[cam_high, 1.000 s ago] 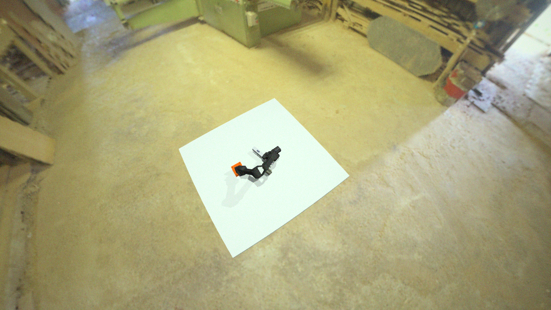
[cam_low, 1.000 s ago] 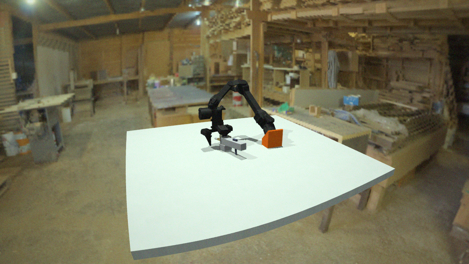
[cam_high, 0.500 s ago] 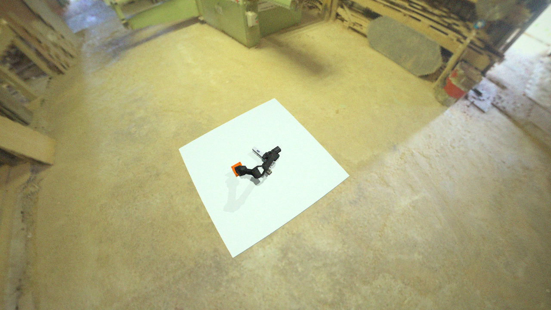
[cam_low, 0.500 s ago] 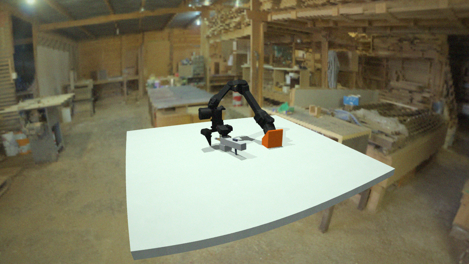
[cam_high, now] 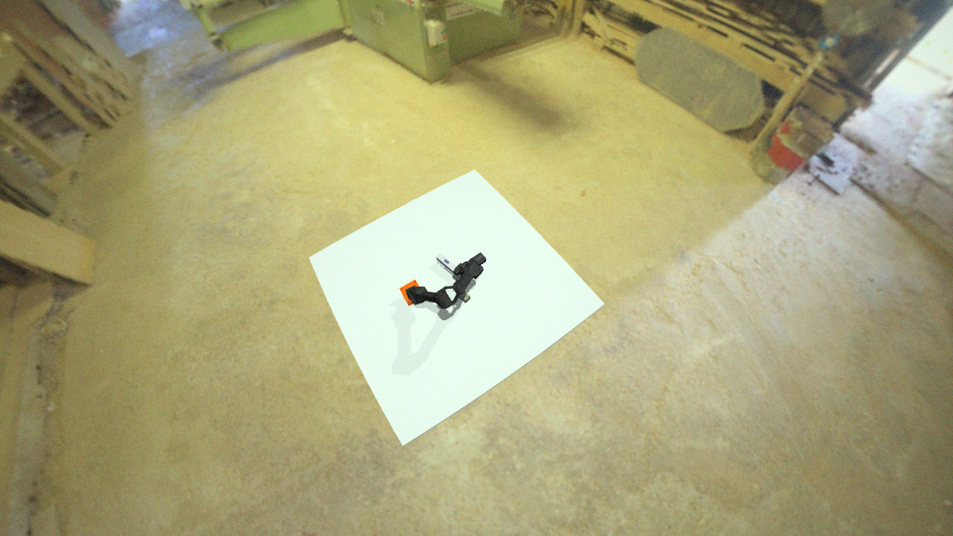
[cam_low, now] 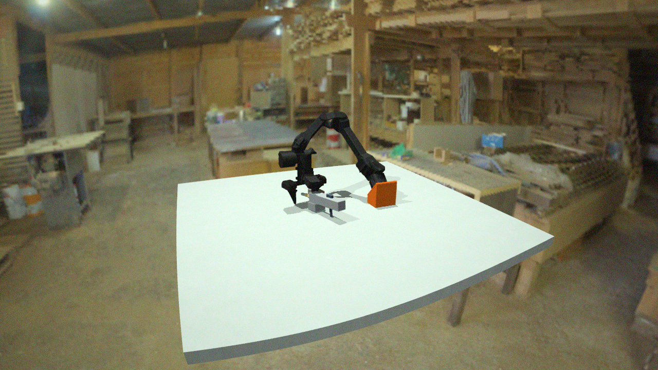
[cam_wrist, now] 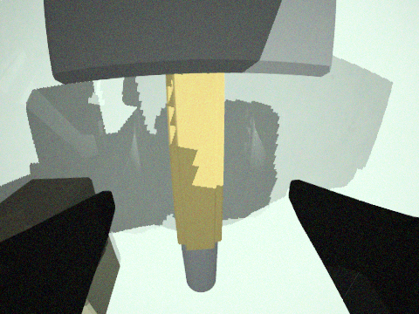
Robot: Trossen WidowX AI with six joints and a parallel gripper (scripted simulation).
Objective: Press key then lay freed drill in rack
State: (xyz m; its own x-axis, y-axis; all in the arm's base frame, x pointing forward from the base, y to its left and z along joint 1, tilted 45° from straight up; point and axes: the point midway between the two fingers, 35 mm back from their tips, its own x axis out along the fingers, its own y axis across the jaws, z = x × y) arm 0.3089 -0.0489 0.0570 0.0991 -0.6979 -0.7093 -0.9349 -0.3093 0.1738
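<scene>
My gripper tip is now 40 mm to the right of the drill, 40 mm below it and 20 mm past it. From my gripper tip the other things lie so: grey block 130 mm to the left, 50 mm behind, 40 mm above; dark blue key 160 mm to the left, 60 mm behind, 40 mm above; tan stepped rack 60 mm behind, 50 mm to the right, 10 mm above.
</scene>
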